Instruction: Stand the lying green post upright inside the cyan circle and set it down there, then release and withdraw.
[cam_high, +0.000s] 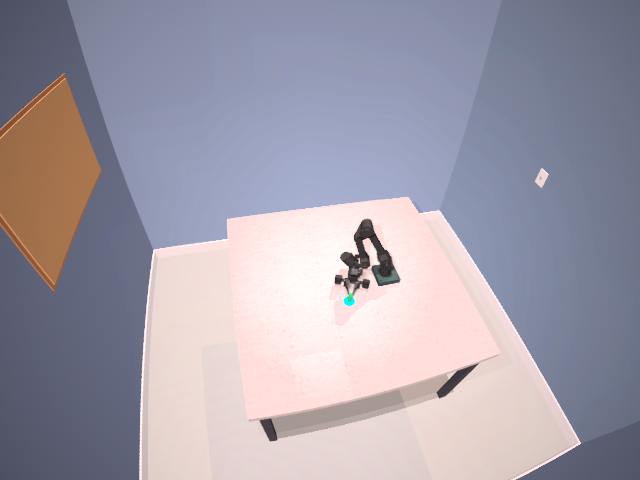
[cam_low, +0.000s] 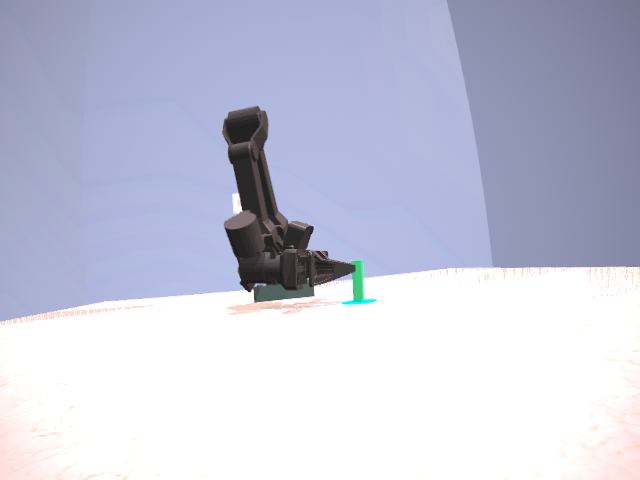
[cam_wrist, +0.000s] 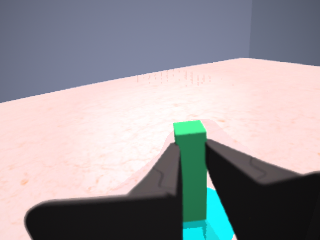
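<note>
The green post lies 20 mm below my gripper tip.
</note>
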